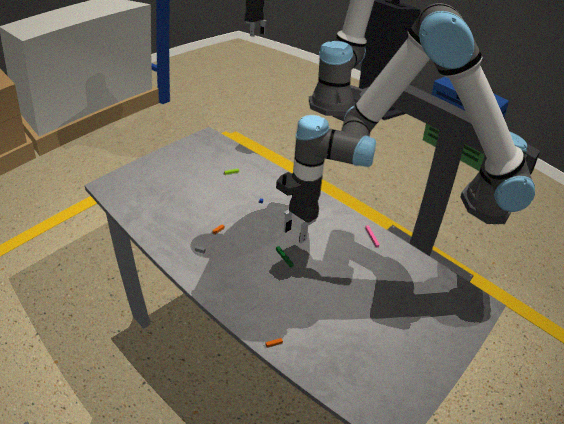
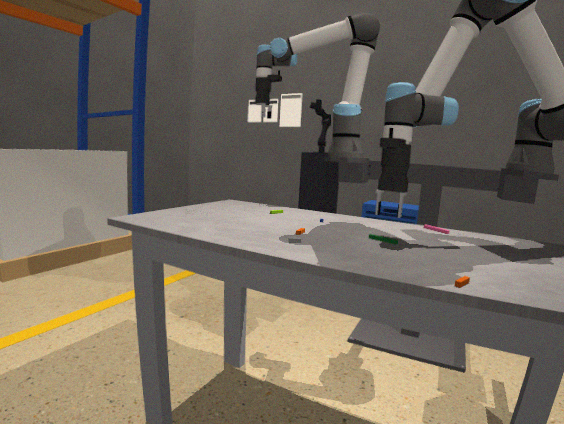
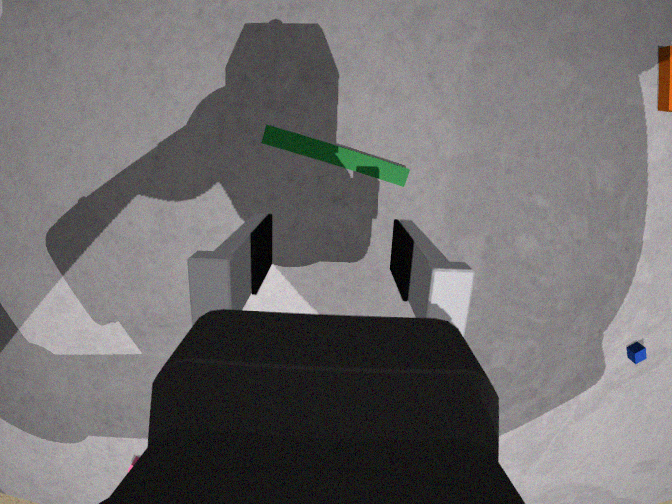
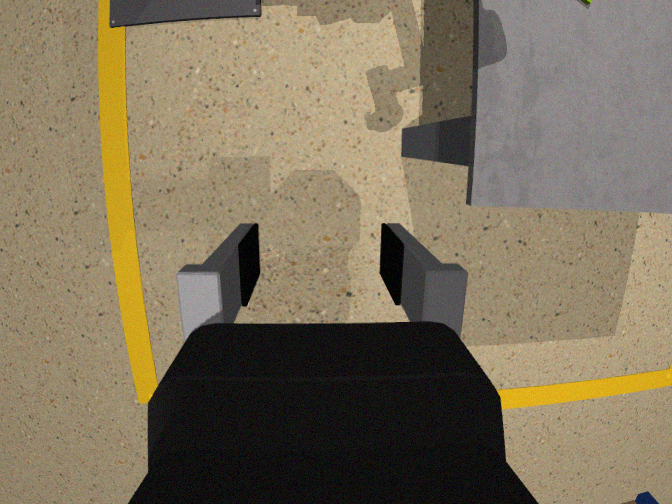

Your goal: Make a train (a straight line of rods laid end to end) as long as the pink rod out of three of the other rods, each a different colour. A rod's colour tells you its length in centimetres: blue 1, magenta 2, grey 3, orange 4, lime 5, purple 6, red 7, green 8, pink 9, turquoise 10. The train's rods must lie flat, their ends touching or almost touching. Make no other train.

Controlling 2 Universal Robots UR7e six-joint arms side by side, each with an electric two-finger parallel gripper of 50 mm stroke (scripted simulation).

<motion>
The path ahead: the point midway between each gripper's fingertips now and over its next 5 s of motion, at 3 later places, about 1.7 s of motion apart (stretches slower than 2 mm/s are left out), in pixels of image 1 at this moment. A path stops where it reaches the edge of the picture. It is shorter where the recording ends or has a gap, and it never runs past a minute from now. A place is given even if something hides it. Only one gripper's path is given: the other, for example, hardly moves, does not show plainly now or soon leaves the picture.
The left gripper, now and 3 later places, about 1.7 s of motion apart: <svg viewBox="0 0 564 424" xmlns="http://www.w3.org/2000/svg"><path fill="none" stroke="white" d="M294 235L283 230L270 204L269 198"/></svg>
</motion>
